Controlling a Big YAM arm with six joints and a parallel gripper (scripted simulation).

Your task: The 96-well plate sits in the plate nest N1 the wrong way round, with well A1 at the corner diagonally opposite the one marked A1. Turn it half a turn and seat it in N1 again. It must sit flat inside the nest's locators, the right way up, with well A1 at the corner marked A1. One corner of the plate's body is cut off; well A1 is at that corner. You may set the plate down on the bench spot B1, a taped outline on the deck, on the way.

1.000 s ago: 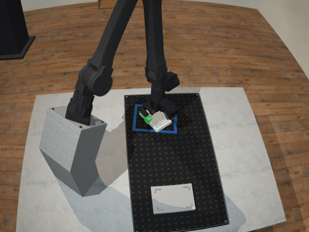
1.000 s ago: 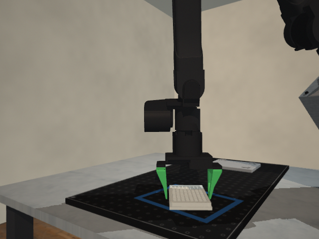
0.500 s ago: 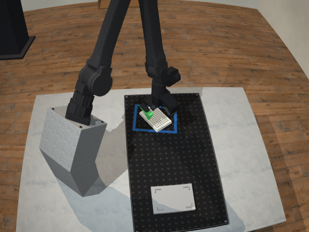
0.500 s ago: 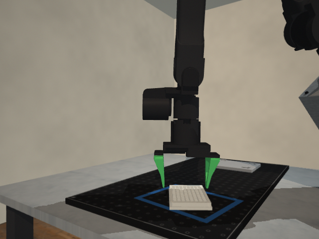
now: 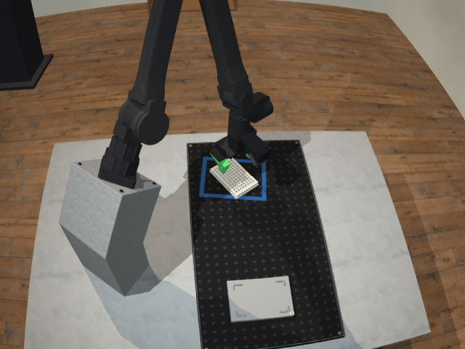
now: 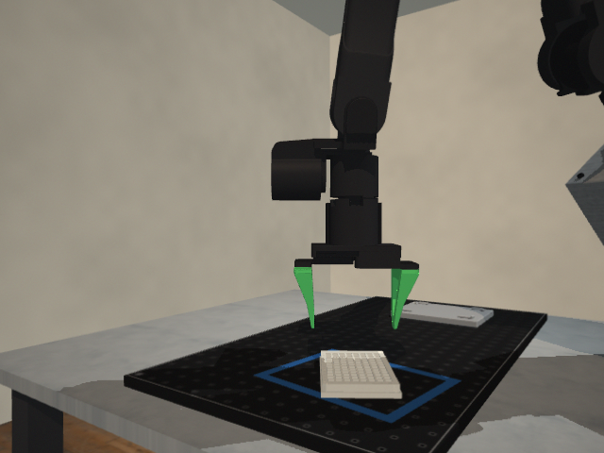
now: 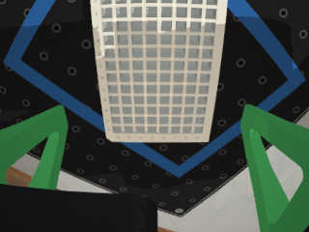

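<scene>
The white 96-well plate lies 6 cm below my hand. The rest, counted from my hand: grey plate nest N1 (40 cm to the right, 7 cm ahead, 6 cm below); A1 mark (44 cm to the right, 15 cm ahead, 6 cm below).
</scene>
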